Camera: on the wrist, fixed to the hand. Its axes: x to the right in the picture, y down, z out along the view.
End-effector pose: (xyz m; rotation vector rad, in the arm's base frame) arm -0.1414 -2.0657 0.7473 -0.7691 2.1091 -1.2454
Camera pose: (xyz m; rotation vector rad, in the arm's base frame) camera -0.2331 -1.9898 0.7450 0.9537 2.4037 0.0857
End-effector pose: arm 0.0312 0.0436 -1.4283 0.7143 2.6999 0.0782
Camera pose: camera 0.0112 0.0947 -1.3226 -2.3452 -1.5176 -1.3404
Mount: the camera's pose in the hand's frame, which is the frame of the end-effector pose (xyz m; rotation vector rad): 0.0079 0.0499 -0.1078 -0.5913 0.4367 1.5185
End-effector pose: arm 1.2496 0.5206 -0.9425 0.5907 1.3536 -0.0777
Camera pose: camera 1.1745 0.6129 -0.9423 0.9992 0.9358 1.6858
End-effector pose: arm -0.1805 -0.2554 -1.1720 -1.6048 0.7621 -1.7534
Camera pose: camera -0.2848 -0.2931 -1.2152 -0.4090 2.0789 -0.6740
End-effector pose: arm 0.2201 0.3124 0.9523 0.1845 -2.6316 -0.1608
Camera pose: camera 0.2604 0.3516 1.0573 -1.6559 -1.5723 -0.2844
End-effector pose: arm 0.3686 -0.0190 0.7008 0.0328 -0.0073 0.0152
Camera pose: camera 0.3765 0.0345 0.5948 -0.5755 0.4018 1.5348
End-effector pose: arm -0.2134 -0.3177 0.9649 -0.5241 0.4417 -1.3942
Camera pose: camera -0.2350 -0.3300 0.8485 -0.1896 1.2759 0.1455
